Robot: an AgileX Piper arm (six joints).
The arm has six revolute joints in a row. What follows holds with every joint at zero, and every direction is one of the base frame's.
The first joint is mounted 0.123 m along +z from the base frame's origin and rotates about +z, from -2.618 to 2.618 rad.
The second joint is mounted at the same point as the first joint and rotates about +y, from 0 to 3.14 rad.
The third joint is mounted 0.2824 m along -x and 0.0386 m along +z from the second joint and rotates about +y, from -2.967 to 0 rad.
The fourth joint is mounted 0.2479 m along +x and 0.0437 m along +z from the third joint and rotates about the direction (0.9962, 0, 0.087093), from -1.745 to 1.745 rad.
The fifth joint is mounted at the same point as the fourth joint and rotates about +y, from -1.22 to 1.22 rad.
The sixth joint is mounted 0.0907 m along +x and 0.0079 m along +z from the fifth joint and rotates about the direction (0.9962, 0, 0.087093), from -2.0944 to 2.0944 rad.
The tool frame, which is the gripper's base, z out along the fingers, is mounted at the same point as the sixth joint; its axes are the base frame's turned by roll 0, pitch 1.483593 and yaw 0 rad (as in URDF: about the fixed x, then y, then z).
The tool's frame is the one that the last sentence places.
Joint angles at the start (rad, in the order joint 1, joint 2, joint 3, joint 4, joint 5, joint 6):
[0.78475 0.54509 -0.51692 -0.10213 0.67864 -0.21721]
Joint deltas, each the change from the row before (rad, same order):
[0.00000 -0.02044 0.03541 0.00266 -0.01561 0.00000]
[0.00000 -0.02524 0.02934 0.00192 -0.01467 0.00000]
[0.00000 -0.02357 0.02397 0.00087 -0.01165 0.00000]
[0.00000 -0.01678 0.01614 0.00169 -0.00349 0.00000]
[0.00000 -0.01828 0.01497 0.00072 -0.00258 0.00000]
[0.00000 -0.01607 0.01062 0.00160 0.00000 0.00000]
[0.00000 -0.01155 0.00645 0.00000 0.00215 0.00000]
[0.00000 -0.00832 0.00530 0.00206 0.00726 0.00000]
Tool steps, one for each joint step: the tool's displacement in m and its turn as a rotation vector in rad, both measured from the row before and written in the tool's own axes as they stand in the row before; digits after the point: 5 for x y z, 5 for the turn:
[0.00802 0.00288 0.00227 -0.00261 -0.00131 0.00115]
[0.00662 0.00227 0.00047 0.00083 -0.01066 0.00128]
[0.00549 0.00180 -0.00005 0.00189 -0.01111 0.00067]
[0.00408 0.00135 -0.00015 -0.00004 -0.00424 0.00140]
[0.00387 0.00120 -0.00052 0.00110 -0.00577 0.00077]
[0.00292 0.00092 -0.00083 0.00065 -0.00541 0.00159]
[0.00199 0.00054 -0.00076 0.00100 -0.00278 0.00028]
[0.00209 0.00067 -0.00043 -0.00189 0.00394 0.00182]

